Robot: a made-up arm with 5 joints. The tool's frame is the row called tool.
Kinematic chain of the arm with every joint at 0, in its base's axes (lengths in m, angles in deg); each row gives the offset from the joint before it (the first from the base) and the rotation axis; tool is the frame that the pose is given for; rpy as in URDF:
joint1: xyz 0 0 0.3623 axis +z
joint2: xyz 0 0 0 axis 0 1 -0.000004
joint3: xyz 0.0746 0 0.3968 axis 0 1 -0.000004
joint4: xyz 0.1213 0 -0.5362 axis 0 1 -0.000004
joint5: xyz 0.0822 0 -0.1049 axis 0 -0.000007 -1
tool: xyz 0 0 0 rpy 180 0 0
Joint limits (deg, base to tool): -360..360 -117.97..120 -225..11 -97..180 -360..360
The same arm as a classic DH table. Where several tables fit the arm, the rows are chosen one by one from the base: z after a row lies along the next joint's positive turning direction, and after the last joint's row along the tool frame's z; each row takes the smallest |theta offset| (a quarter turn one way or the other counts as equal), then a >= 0, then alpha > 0; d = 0 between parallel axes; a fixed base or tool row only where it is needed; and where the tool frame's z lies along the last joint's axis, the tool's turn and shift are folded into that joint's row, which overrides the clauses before.
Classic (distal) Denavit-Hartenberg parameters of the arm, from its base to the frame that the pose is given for. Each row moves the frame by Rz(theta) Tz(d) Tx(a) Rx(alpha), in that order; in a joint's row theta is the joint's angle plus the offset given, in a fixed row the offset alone. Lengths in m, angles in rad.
joint1: d 0.3623  theta_offset 0  a 0  alpha -1.5708
joint2: d 0  theta_offset -1.385  a 0.4038  alpha 0
joint3: d 0  theta_offset -0.4083  a -0.5497  alpha 0
joint4: d 0  theta_offset -1.3483  a -0.0822  alpha 1.5708
joint5: d 0.1049  theta_offset 3.1416  a 0  alpha 0
Joint limits (rad, base to tool): -6.2832..6.2832 -2.059..2.0944 -3.927..0.192 -1.693..3.1416 -6.2832..6.2832

